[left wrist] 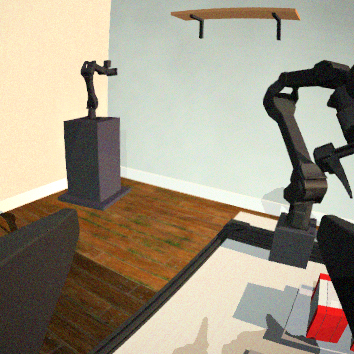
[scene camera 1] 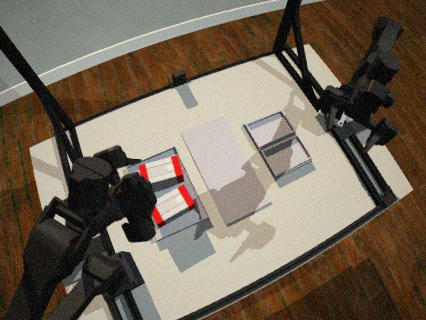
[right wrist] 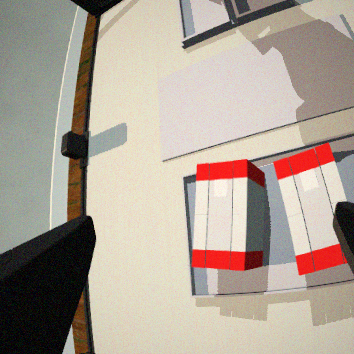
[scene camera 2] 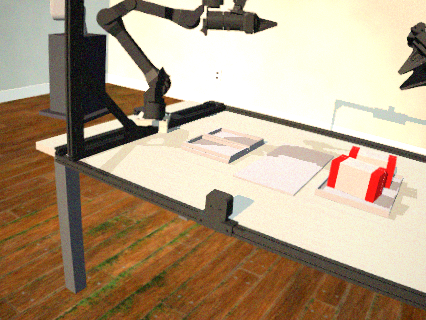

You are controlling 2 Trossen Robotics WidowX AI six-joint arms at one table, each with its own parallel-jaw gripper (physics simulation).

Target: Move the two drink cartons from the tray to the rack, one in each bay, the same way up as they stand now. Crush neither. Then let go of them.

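Pixels of known places: left gripper, fingertip midpoint: [left wrist: 203,225] [scene camera 1: 346,142] [scene camera 2: 275,23]; right gripper, fingertip midpoint: [scene camera 1: 147,180] [right wrist: 218,222] [scene camera 2: 399,81]; left arm's base at its link origin: [scene camera 2: 153,116]; right arm's base at its link origin: [left wrist: 296,222] [scene camera 1: 113,275].
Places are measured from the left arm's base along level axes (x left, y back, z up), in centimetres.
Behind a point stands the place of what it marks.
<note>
Two white cartons with red ends lie side by side, apart, in the shallow tray [scene camera 1: 188,220] {x -22.9, y -61.4, z -3.0 cm} [scene camera 2: 354,202] {x -45.1, y -52.0, z -2.4 cm} [left wrist: 299,311] {x -24.6, y -64.2, z -3.0 cm} [right wrist: 189,235] {x -44.4, y -51.6, z -2.6 cm}. One carton [scene camera 1: 161,170] {x -36.9, y -54.5, z 3.8 cm} [scene camera 2: 351,177] {x -39.4, y -52.2, z 1.3 cm} [right wrist: 220,215] {x -37.2, y -54.8, z 3.8 cm} is at the left in the right wrist view; the other carton [scene camera 1: 173,205] {x -27.9, y -61.0, z 3.8 cm} [right wrist: 311,212] {x -29.5, y -61.2, z 3.8 cm} [left wrist: 326,322] {x -25.6, y -56.1, z 1.8 cm} is turned slightly. The two-bay rack [scene camera 1: 278,142] {x -12.2, y -23.2, z -2.6 cm} [scene camera 2: 205,151] {x -21.3, y -17.7, z -2.3 cm} [right wrist: 210,36] {x -21.0, y -26.9, z -3.4 cm} holds no carton. My right gripper [scene camera 2: 401,80] {x -31.6, y -62.4, z 23.8 cm} [right wrist: 218,222] {x -31.6, y -62.4, z 23.8 cm} is open, high above the tray, fingers towards the cartons. My left gripper [scene camera 2: 275,24] {x 0.0, y -35.0, z 32.5 cm} [left wrist: 203,225] {x 0.0, y -35.0, z 32.5 cm} is open and raised at the rack's side of the table.
A flat pale panel [scene camera 1: 220,155] [scene camera 2: 282,172] [right wrist: 215,100] lies between tray and rack. A small black box [scene camera 1: 179,77] {x -53.9, y -22.3, z 1.2 cm} [scene camera 2: 219,204] {x -56.2, y -21.3, z 0.4 cm} [right wrist: 74,144] {x -53.9, y -22.4, z 0.1 cm} stands on the table's edge. Black frame posts [scene camera 2: 75,80] {x -32.4, y 14.3, z 16.8 cm} rise at the table's ends.
</note>
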